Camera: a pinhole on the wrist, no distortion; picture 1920 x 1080 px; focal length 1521.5 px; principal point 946.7 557.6 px. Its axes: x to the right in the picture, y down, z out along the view. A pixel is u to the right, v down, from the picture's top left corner.
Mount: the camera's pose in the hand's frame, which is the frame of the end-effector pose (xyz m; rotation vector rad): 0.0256 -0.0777 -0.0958 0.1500 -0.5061 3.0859
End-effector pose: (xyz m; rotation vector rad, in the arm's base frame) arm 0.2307 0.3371 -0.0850 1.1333 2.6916 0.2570
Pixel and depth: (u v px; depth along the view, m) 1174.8 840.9 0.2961
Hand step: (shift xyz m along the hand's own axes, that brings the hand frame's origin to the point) 0.0074 -0.2247 0.1702
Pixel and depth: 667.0 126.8 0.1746
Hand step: 0.0750 -0.0864 0.0815
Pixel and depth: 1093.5 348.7 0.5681
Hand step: 0.0257 -0.1854 0.4701
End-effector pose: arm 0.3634 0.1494 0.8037 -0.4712 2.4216 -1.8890
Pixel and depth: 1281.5 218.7 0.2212
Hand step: -0.0011 -0.1018 0.1332
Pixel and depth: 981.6 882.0 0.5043
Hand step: 0.0580 -0.3406 0.3467
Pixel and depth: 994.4 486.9 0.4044
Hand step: 0.0510 -0.1890 0.2928
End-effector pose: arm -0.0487 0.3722 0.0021 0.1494 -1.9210 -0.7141
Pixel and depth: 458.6 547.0 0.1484
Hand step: 0.0868 -0.1239 0.0399
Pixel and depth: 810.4 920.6 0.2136
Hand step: 0.0631 -0.1941 0.0876
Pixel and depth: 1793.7 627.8 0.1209
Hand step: -0.0303 -0.1219 0.0229
